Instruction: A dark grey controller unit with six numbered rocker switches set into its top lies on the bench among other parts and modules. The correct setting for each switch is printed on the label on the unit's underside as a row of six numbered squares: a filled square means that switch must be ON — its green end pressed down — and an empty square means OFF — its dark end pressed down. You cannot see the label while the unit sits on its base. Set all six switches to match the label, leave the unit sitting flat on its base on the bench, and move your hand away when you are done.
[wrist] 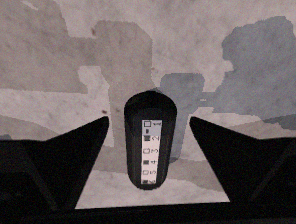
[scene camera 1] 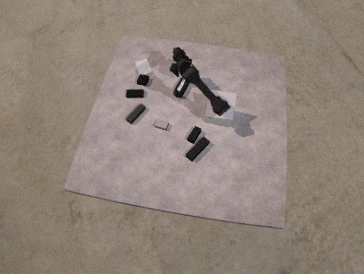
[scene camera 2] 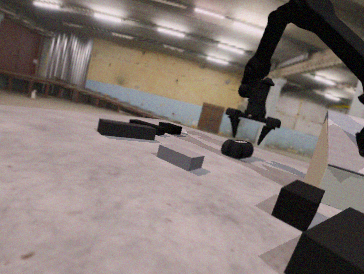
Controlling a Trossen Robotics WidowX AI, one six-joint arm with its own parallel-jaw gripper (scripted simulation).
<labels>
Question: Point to a grey block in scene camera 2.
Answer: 186,159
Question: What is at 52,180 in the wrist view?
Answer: My gripper.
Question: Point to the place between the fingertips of my gripper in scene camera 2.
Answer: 245,141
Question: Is my gripper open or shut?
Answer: Open.
</labels>
